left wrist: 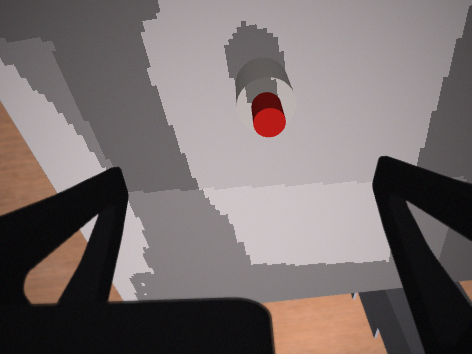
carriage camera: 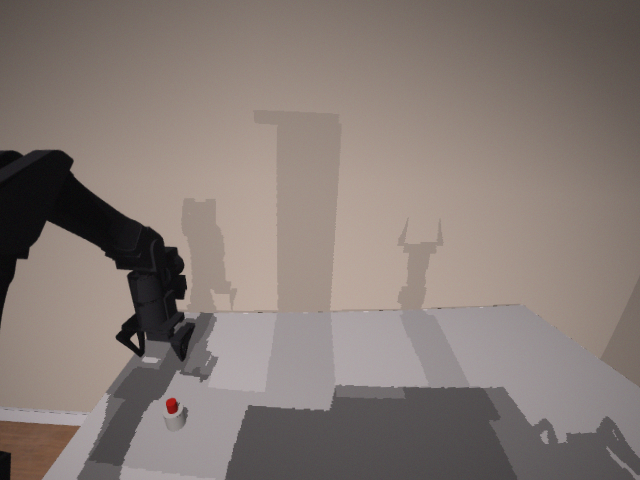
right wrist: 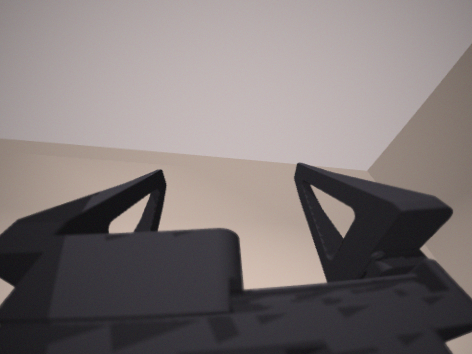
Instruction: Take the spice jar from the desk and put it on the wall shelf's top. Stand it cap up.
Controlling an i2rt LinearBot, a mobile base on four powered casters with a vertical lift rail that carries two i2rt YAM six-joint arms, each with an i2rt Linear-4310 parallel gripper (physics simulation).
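Places are measured from the left arm's base along level axes (x back, y down, z right), in metres.
Where they show: left gripper, fingertip midpoint: (left wrist: 249,175) (carriage camera: 162,357); right gripper, fingertip midpoint: (right wrist: 230,173).
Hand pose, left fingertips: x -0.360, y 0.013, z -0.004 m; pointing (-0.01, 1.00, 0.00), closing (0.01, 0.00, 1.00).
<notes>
After its pixels a point has its place.
The spice jar (carriage camera: 174,416) {x -0.316, y 0.136, z 0.024 m} (left wrist: 265,95) {x -0.341, y 0.131, z 0.012 m}, a pale cylinder with a red cap, stands cap up on the white desk (carriage camera: 367,356) {x -0.593, y 0.179, z 0.488 m} (left wrist: 320,160) {x -0.252, y 0.179, z 0.069 m}, near the desk's left side in the carriage view. My left gripper (carriage camera: 161,356) {x -0.360, y 0.013, z -0.004 m} (left wrist: 249,175) {x -0.360, y 0.013, z -0.004 m} is open and empty, pointing down above the desk. In the left wrist view the jar shows beyond the fingertips, between their lines and a little right of the middle. My right gripper (right wrist: 230,173) {x -0.041, y -0.434, z 0.651 m} is open and empty, pointing up toward the ceiling. The wall shelf does not show in these views.
The wall (carriage camera: 465,155) {x -0.916, y -0.439, z 0.831 m} rises behind the desk's far edge and carries shadows of the arms and the lift. Wooden floor (carriage camera: 36,449) {x -0.583, y 0.899, z -0.958 m} (left wrist: 310,325) {x 1.296, y 0.900, z 0.324 m} shows past the desk's edges. Dark parts of the base (left wrist: 385,310) {x 0.167, y 0.278, z 0.255 m} show below the desk edge in the left wrist view.
</notes>
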